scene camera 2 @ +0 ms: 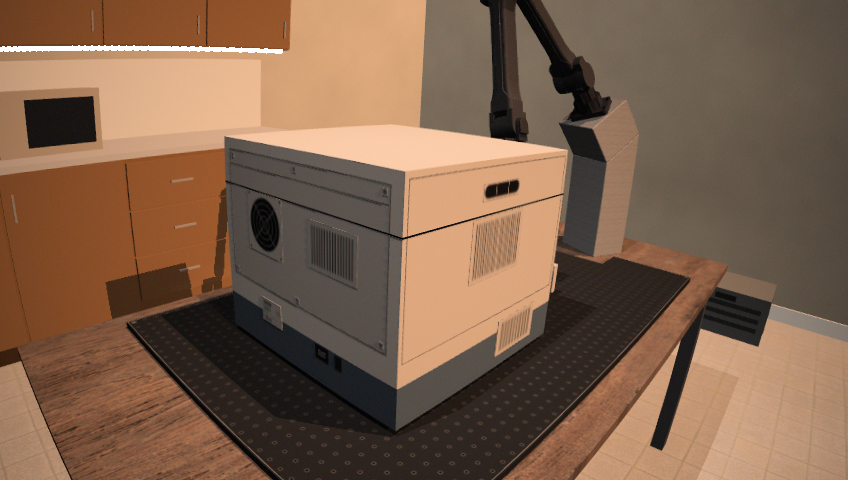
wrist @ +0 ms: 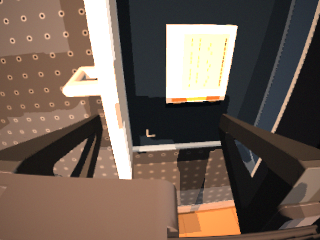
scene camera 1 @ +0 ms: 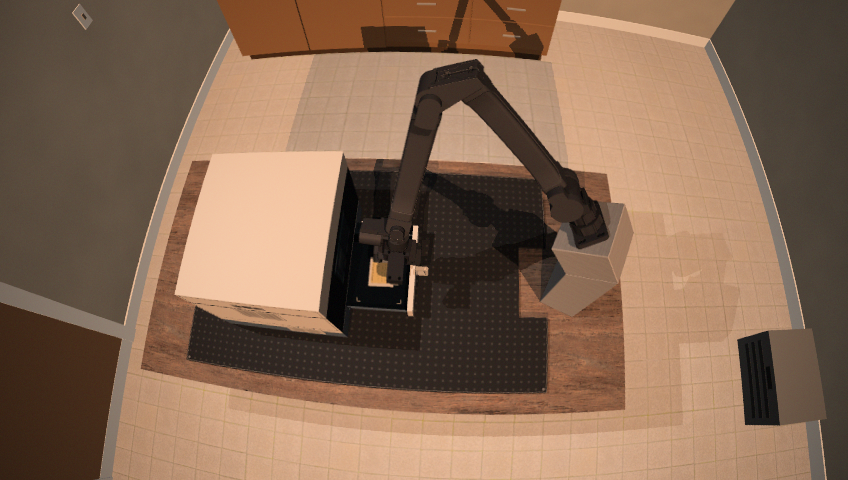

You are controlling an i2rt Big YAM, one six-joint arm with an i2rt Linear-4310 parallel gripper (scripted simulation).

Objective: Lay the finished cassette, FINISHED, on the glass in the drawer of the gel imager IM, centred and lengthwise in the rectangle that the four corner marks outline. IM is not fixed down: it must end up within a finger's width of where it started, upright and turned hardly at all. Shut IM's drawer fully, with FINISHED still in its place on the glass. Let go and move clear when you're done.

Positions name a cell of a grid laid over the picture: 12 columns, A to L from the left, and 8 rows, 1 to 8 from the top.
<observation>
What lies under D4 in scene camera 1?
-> A gel imager.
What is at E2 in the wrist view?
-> A gel imager.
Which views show the gel imager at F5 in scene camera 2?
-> Scene camera 2, the wrist view and scene camera 1: all of them.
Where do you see a finished cassette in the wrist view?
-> H2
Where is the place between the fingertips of my gripper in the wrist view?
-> At G5
</observation>
